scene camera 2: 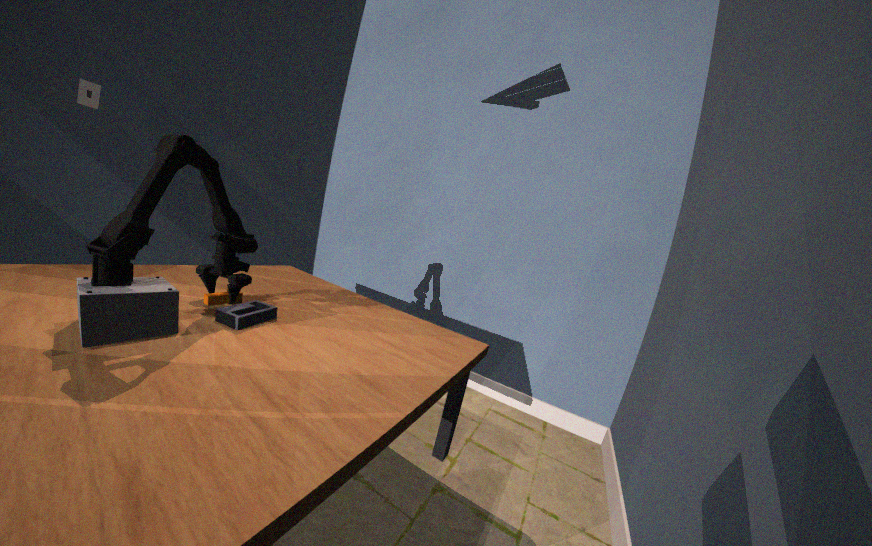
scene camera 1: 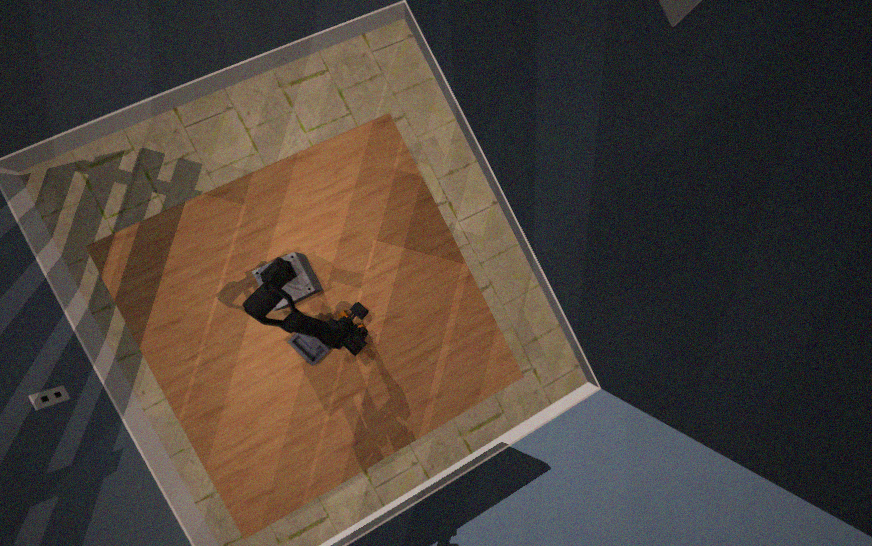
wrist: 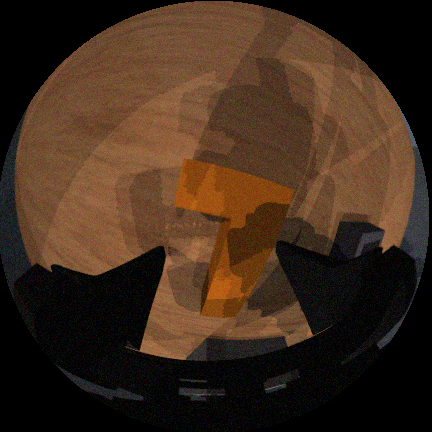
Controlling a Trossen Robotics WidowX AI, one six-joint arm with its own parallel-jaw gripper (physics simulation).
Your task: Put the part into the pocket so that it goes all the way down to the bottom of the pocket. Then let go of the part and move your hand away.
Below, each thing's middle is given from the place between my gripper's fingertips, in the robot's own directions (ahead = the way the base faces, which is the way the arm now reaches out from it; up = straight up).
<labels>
I see my gripper 1 cm to the right of the orange L-shaped block (wrist: 253, 209) and 1 cm below it. Also, from my hand: grey pocket block (scene camera 2: 239, 316): 18 cm to the right, 1 cm ahead, 1 cm above.
</labels>
